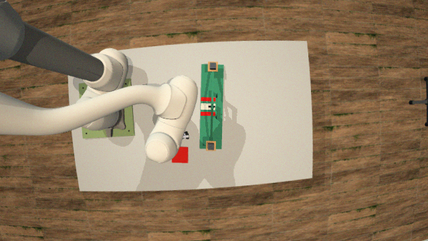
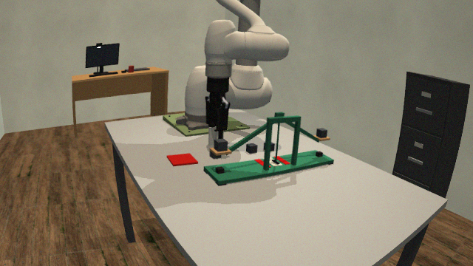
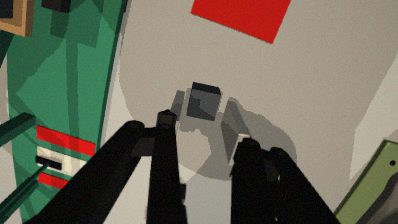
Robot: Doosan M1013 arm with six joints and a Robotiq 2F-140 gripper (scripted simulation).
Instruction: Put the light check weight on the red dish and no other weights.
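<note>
The red dish lies 130 mm to the right of my hand, 70 mm below it and 10 mm behind it. The rest, counted from my hand: green rocker balance: 170 mm ahead, 140 mm to the left, 20 mm above.
</note>
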